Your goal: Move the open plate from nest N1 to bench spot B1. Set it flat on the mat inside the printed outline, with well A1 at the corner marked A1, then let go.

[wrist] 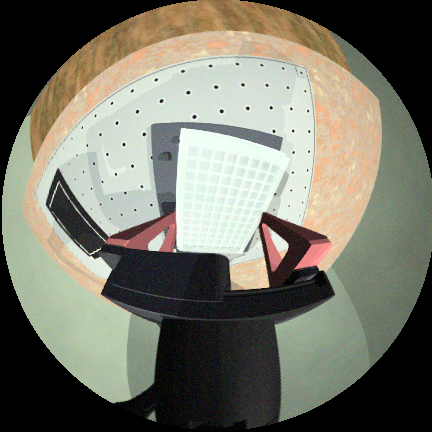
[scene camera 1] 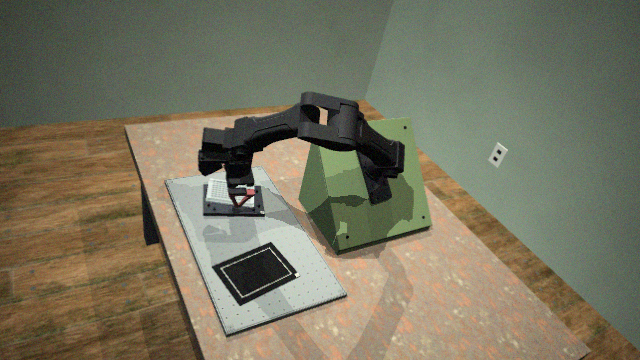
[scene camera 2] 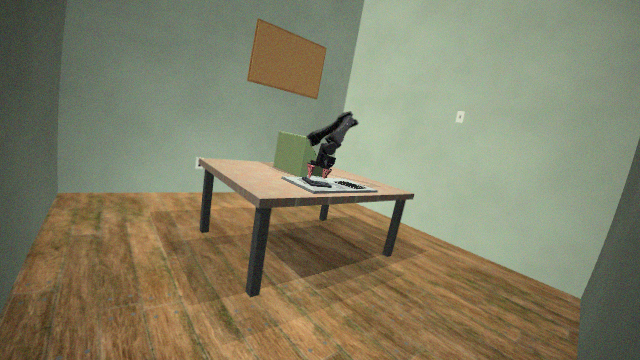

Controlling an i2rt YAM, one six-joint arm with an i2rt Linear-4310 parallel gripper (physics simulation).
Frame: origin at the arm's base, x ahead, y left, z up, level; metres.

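Seen in the pictures: gripper, fingertip midpoint: (wrist: 217, 214) (scene camera 1: 235, 195) (scene camera 2: 315, 179); arm's base, origin of the base link: (scene camera 1: 371, 167) (scene camera 2: 302, 148).
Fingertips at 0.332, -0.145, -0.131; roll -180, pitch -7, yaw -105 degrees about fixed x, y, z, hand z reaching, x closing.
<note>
Offsets run from my fingertips to a thing's top centre, as dx, dy, dz. Level surfaces: height alone.
The white open plate @(+0.011, -0.005, +0.018) (scene camera 1: 217, 191) (wrist: 225, 195) sits over the dark nest N1 @(+0.006, +0.002, +0.001) (scene camera 1: 220, 211) (scene camera 2: 317, 183) (wrist: 164, 175), wells up; whether it touches the nest's floor cannot be told. My gripper (scene camera 1: 240, 204) (scene camera 2: 317, 177) (wrist: 217, 214) points down and is shut on the plate, one red finger against each side. The arm hides part of the plate in scene camera 1. The black mat @(dz -0.019) (scene camera 1: 256, 272) (scene camera 2: 351, 185) (wrist: 75, 215) at B1 has a pale printed outline and a small white mark @(-0.032, +0.299, -0.019) (scene camera 1: 297, 275) at one corner; its lettering is too small to read.
The nest and mat are on a pale perforated board (scene camera 1: 320, 292) (wrist: 230, 75) on the table @(dz -0.034) (scene camera 1: 450, 300) (scene camera 2: 235, 175). The green wedge-shaped mount (scene camera 1: 370, 220) (scene camera 2: 290, 152) bears the arm and stands beside the board.
</note>
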